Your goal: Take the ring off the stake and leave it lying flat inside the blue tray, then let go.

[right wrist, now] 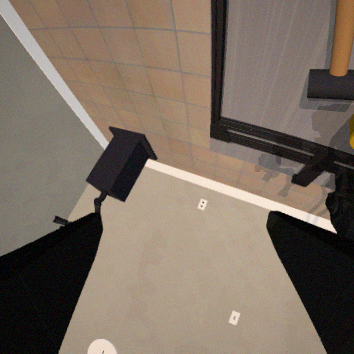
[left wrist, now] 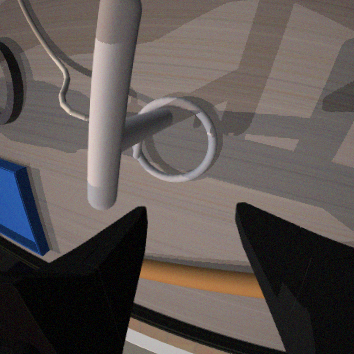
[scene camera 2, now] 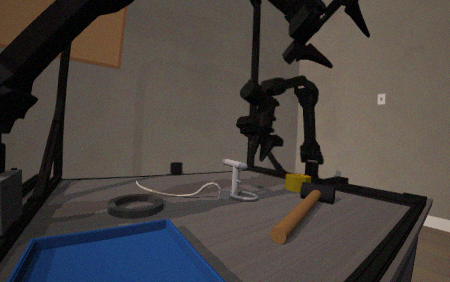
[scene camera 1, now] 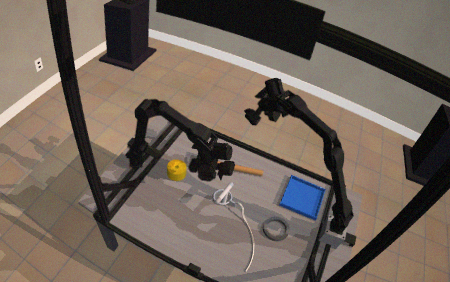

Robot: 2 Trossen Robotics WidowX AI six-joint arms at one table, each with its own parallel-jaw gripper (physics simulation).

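Places are measured from the left arm's base along level axes (x right, y ahead, z up), in millimetres.
Pixels of known places: left gripper, fingertip midpoint: [left wrist: 191, 212] [scene camera 2: 256, 159] [scene camera 1: 216, 179]; right gripper, fingertip midpoint: [right wrist: 186, 220] [scene camera 2: 349, 52] [scene camera 1: 250, 104]; left arm's base at its link origin: [right wrist: 347, 178] [scene camera 2: 311, 176] [scene camera 1: 136, 162]; right arm's base at its link origin: [scene camera 1: 336, 227].
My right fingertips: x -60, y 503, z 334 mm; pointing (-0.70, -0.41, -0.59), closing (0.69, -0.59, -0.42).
For each thing: its top centre in the pictures, then the offset to it from my right fingertips. "pt": a spot on its surface instead.
- white post at a spot on its surface: [left wrist: 147, 127] [scene camera 2: 237, 177] pt dy -103, dx +266, dz -297 mm
- thin white ring at a spot on its surface: [left wrist: 215, 145] pt dy -135, dx +226, dz -347 mm
- dark grey ring at its top centre: [scene camera 2: 136, 201] [scene camera 1: 276, 227] dy +129, dx +420, dz -339 mm
- blue tray at its top centre: [scene camera 2: 113, 262] [scene camera 1: 304, 195] dy +299, dx +256, dz -332 mm
- hammer with an orange handle, top centre: [left wrist: 181, 294] [right wrist: 349, 3] [scene camera 2: 306, 193] [scene camera 1: 230, 162] dy -47, dx +72, dz -304 mm
- yellow cylinder at its top centre: [scene camera 2: 298, 175] [scene camera 1: 176, 166] dy -304, dx +106, dz -304 mm
- white cable at a spot on its surface: [scene camera 2: 170, 194] [scene camera 1: 250, 230] pt dy +13, dx +419, dz -349 mm
A white post [scene camera 2: 234, 181] [left wrist: 147, 127] with a crossbar on top stands upright on the table. A thin white ring [scene camera 2: 247, 200] [left wrist: 215, 145] lies low at its foot; whether it is loose or part of the base I cannot tell. A dark grey ring [scene camera 1: 265, 230] [scene camera 2: 135, 213] [left wrist: 18, 85] lies flat on the table, apart from the post. The blue tray [scene camera 1: 301, 197] [scene camera 2: 125, 260] [left wrist: 15, 205] is empty where it shows. My left gripper [scene camera 1: 215, 176] [scene camera 2: 257, 163] [left wrist: 191, 212] is half open and empty, above the table near the post. My right gripper [scene camera 1: 262, 117] [scene camera 2: 350, 51] [right wrist: 186, 220] is wide open and empty, raised high.
A hammer with an orange handle [scene camera 1: 247, 171] [scene camera 2: 297, 217] [left wrist: 200, 278] [right wrist: 343, 40] lies behind the post in scene camera 1. A yellow cylinder [scene camera 1: 176, 171] [scene camera 2: 297, 182] stands near its head. A white cable [scene camera 1: 251, 235] [scene camera 2: 170, 193] runs from the post's foot. A dark frame edges the table.
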